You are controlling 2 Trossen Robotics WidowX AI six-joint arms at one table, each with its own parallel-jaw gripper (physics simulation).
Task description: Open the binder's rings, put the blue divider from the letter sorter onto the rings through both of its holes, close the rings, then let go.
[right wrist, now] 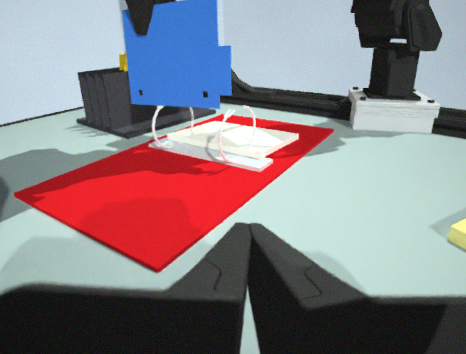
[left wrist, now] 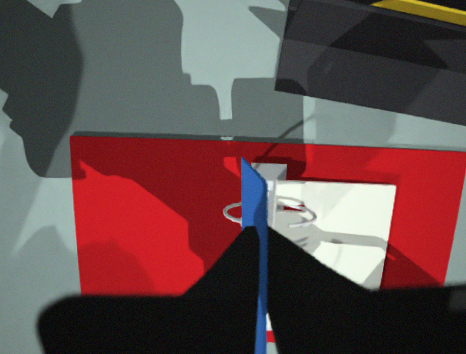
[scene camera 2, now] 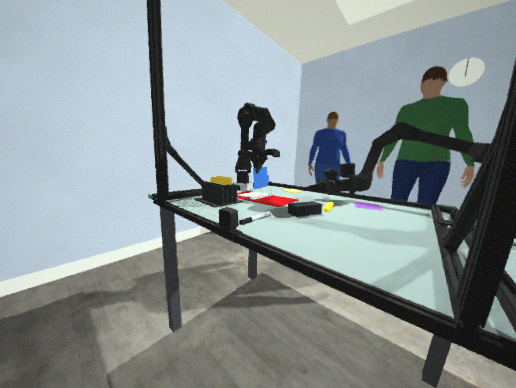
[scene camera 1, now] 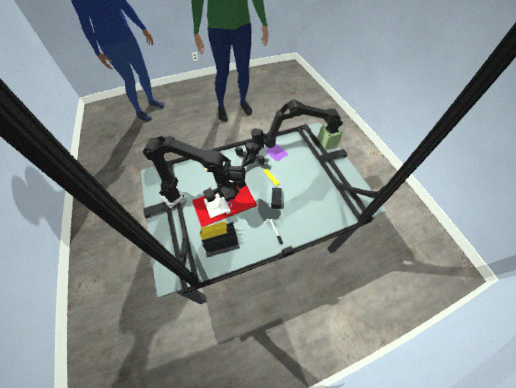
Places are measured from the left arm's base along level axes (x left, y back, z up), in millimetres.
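Where they show: left gripper, between the fingertips: (right wrist: 143, 35) (left wrist: 256, 237) (scene camera 2: 256, 173); right gripper, between the fingertips: (right wrist: 246, 235) (scene camera 2: 307, 187); left arm's base, origin of its link: (right wrist: 389, 95) (scene camera 2: 242, 182) (scene camera 1: 172, 195); right arm's base, origin of its link: (scene camera 1: 331, 129).
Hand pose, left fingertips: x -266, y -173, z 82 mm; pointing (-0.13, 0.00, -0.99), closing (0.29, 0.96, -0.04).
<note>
Each offset is from my left fingertips to the top centre of the thing. "pt": to the spot under its first point.
The blue divider @(dx +34, dy -13, dz +28 mm) (scene camera 2: 261, 177) (left wrist: 254, 195) (right wrist: 175, 55) is upright, its two holes near its lower edge. My left gripper (scene camera 2: 259, 169) is shut on its upper part. The binder @(pt dx -7, dy -85, dz -116 mm) (scene camera 1: 243, 201) (scene camera 2: 280, 201) (left wrist: 135, 225) (right wrist: 150, 200) lies open and red, with white paper beside its metal strip. In the right wrist view, its left ring @(pt dx +11, dy -22, dz -83 mm) (right wrist: 153, 125) and right ring @(pt dx +87, dy -50, dz -87 mm) (right wrist: 220, 142) stand below the divider; the right ring's tips are apart, the left one's top is partly hidden. The holes appear above the ring tips. My right gripper (right wrist: 246, 235) is shut and empty, off the binder's near end.
The dark letter sorter @(dx -82, dy +139, dz -43 mm) (scene camera 1: 220, 245) (scene camera 2: 220, 193) (left wrist: 350, 65) (right wrist: 105, 100) holds a yellow divider @(dx -72, dy +152, dz -22 mm) (scene camera 1: 214, 230) (scene camera 2: 221, 180) beside the binder. A black block @(dx -120, dy -220, dz -84 mm) (scene camera 1: 277, 198) (scene camera 2: 305, 208), a marker @(dx -245, dy -85, dz -106 mm) (scene camera 1: 276, 231) (scene camera 2: 255, 218), a yellow stick @(dx -2, dy -307, dz -106 mm) (scene camera 1: 271, 177) and a purple sheet @(dx +110, dy -472, dz -118 mm) (scene camera 1: 277, 152) (scene camera 2: 369, 206) lie on the table.
</note>
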